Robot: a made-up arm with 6 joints.
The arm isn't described. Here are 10 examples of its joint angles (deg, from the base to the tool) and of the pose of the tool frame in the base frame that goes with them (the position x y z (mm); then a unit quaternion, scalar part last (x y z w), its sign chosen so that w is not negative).
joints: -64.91 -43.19 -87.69 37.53 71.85 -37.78
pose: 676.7 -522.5 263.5 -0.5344 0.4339 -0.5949 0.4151
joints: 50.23 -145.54 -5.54 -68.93 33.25 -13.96
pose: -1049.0 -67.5 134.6 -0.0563 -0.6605 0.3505 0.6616
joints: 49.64 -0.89 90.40 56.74 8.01 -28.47
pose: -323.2 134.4 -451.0 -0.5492 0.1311 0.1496 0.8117
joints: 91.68 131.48 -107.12 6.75 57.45 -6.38
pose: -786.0 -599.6 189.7 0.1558 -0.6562 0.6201 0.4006
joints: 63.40 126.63 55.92 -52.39 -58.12 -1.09
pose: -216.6 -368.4 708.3 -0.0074 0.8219 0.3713 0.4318
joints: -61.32 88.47 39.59 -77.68 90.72 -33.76
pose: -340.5 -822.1 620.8 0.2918 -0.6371 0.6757 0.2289
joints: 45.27 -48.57 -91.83 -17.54 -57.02 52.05
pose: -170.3 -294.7 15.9 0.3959 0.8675 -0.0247 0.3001
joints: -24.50 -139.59 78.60 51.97 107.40 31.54
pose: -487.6 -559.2 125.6 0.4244 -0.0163 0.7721 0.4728
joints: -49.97 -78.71 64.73 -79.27 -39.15 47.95
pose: 207.3 128.4 306.9 0.6847 -0.6064 -0.3997 0.0607
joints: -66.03 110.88 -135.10 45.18 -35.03 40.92
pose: 286.3 -274.6 676.7 -0.0249 0.9701 0.1482 0.1904
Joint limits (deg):
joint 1: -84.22..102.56
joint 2: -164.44..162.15
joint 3: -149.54..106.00
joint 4: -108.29..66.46
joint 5: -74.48..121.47
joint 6: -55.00..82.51
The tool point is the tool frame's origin. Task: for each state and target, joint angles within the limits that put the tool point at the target. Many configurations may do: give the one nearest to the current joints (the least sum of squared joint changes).
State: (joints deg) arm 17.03 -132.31 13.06 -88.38 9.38 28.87
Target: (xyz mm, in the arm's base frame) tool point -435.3 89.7 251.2
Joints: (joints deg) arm 7.42 -123.86 65.75 -96.85 -15.91 20.31
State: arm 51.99 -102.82 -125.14 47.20 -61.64 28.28
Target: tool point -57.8 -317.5 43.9
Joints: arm 18.02 -108.85 -96.17 6.37 -48.16 35.36
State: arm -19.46 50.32 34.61 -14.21 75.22 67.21
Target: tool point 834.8 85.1 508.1
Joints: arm -38.31 -3.14 73.35 -12.12 62.05 60.79
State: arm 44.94 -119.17 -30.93 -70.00 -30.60 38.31
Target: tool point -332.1 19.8 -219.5
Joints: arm 24.44 -110.57 -42.16 -56.26 -43.99 37.92
